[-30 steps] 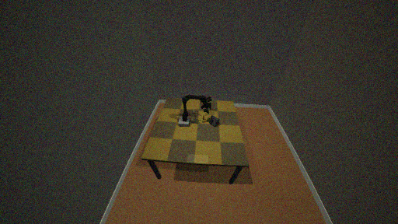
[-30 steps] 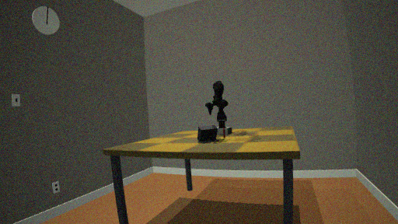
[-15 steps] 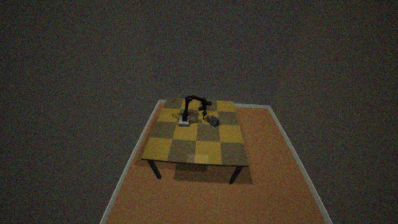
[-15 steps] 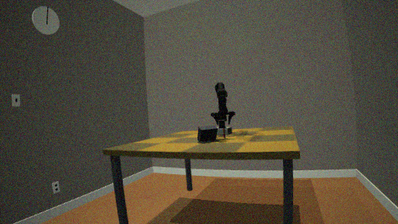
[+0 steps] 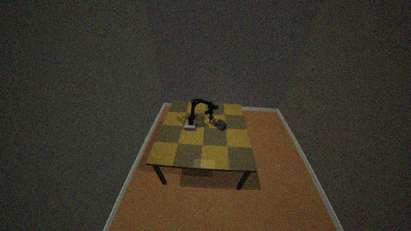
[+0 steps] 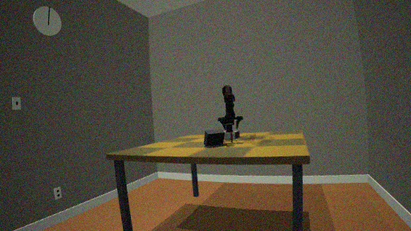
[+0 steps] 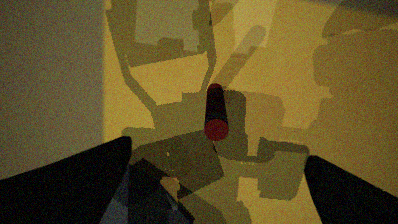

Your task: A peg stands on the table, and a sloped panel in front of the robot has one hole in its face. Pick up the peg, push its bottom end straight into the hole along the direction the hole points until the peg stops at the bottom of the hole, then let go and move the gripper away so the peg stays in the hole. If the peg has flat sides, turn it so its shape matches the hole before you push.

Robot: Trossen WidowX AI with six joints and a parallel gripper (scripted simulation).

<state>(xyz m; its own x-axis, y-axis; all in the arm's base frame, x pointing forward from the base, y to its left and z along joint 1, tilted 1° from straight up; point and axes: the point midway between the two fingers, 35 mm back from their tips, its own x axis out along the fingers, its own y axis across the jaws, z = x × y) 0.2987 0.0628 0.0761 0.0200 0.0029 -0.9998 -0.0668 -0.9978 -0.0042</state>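
Right now my gripper tip is 4 cm above the round red peg. From my gripper tip the other things lie so: dark grey sloped panel (14 cm ahead, 11 cm to the right, 4 cm below).
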